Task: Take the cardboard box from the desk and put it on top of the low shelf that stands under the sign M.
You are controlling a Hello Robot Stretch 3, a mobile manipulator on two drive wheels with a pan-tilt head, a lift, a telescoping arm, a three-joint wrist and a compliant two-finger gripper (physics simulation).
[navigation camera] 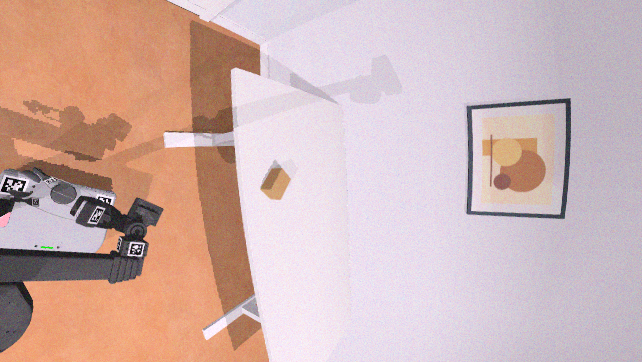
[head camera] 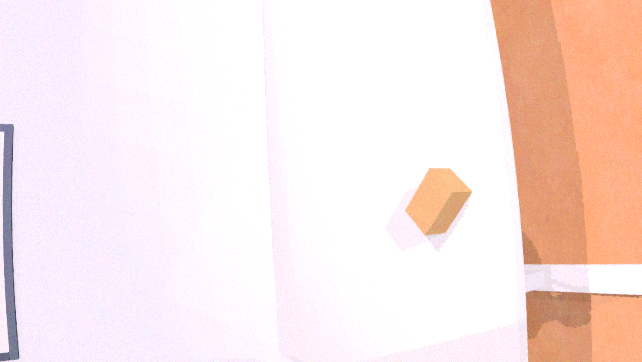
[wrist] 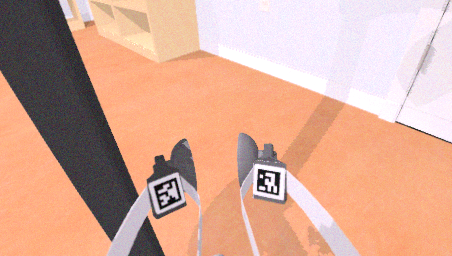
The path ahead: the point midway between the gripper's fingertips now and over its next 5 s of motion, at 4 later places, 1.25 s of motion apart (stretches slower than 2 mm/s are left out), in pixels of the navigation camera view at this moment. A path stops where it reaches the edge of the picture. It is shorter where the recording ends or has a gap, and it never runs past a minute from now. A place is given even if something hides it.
My gripper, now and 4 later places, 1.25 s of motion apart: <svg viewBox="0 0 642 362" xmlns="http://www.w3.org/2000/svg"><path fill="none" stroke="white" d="M16 180L150 229L188 232L210 241L231 249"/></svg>
